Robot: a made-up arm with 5 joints. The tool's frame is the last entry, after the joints.
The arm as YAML. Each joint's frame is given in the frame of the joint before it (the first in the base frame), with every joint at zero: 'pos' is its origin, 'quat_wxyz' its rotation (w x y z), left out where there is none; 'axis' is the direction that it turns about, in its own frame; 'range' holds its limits. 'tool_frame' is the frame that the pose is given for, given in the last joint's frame.
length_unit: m
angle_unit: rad
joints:
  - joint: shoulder
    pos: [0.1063, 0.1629, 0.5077]
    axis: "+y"
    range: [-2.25, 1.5]
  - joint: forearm
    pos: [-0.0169, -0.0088, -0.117]
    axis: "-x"
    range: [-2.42, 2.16]
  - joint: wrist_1
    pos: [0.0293, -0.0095, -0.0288]
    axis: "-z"
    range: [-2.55, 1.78]
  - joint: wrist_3
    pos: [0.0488, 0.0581, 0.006]
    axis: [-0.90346, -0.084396, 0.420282]
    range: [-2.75, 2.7]
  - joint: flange
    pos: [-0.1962, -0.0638, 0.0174]
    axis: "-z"
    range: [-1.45, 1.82]
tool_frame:
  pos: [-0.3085, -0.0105, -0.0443]
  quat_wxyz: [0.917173, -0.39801, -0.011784, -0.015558]
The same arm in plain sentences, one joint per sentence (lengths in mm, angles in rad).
The arm has five revolute joints in a row. What follows holds with every joint at zero, and every direction is one of the base frame's. Joint 1 lies 106.3 mm along +x and 162.9 mm along +y and 507.7 mm along +z from the base frame's origin and turns about +y, from -2.25 to 1.5 rad. Joint 2 lies 16.9 mm along -x and 8.8 mm along -y and 117 mm along -z from joint 1 and turns about -x, from -2.42 to 2.16 rad. Joint 3 lies 29.3 mm along +x and 9.5 mm along -y and 28.8 mm along -z from joint 2 and turns about -z, from -2.55 to 1.78 rad. Joint 4 lies 48.8 mm along +x and 58.1 mm along +y and 6 mm along +z from joint 3 and turns about the direction (-0.90346, -0.084396, 0.420282), from -2.75 to 2.7 rad. Joint 5 lies 196.2 mm along -x and 63.8 mm along -y and 17.4 mm along +z from joint 4 and turns about -z, from -1.45 to 1.82 rad. The tool frame, which is the frame that the pose is given for, lies 308.5 mm along -x and 10.5 mm along -y and 44.3 mm along -z from joint 5; its axes are the base frame's turned by roll -0.8185, pitch -0.034 and yaw -0.0192 rad (as in URDF: about the fixed x, then y, then z).
